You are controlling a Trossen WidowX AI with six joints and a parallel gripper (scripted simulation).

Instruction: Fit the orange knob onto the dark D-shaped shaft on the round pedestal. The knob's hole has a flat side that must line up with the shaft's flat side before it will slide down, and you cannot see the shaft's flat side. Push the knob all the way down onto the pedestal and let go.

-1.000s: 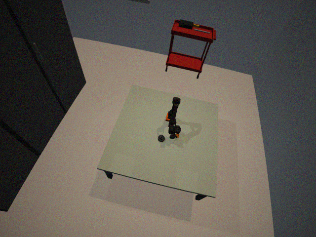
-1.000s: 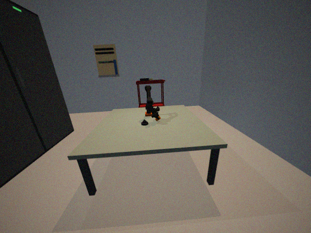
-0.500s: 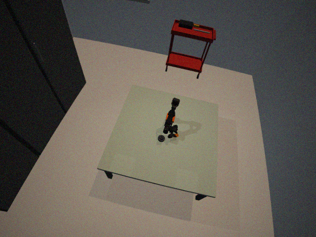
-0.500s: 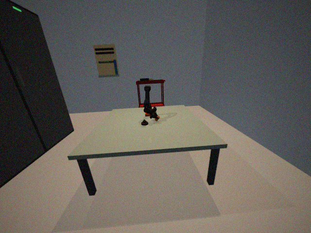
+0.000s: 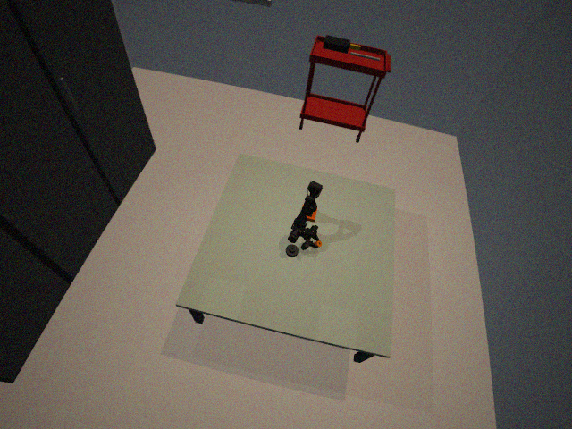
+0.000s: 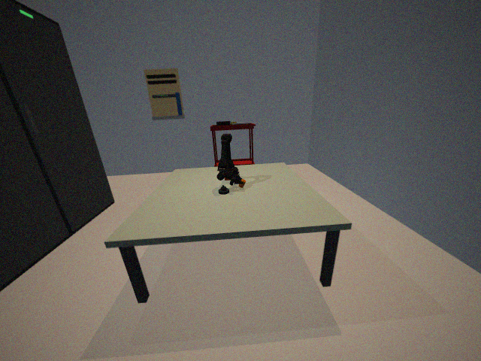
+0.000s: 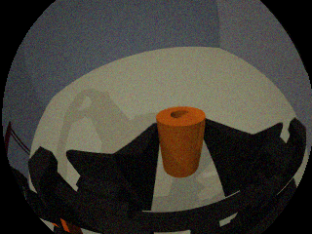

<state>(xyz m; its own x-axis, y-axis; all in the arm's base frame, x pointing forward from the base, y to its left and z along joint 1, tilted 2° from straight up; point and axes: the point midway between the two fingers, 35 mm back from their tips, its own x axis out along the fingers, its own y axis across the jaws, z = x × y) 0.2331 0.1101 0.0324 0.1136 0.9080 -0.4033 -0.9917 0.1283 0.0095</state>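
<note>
Right now the orange knob is 2 cm to the right of my gripper tip and 1 cm below it. Round my gripper tip: round pedestal (16 cm to the right, 9 cm ahead, 1 cm below).
</note>
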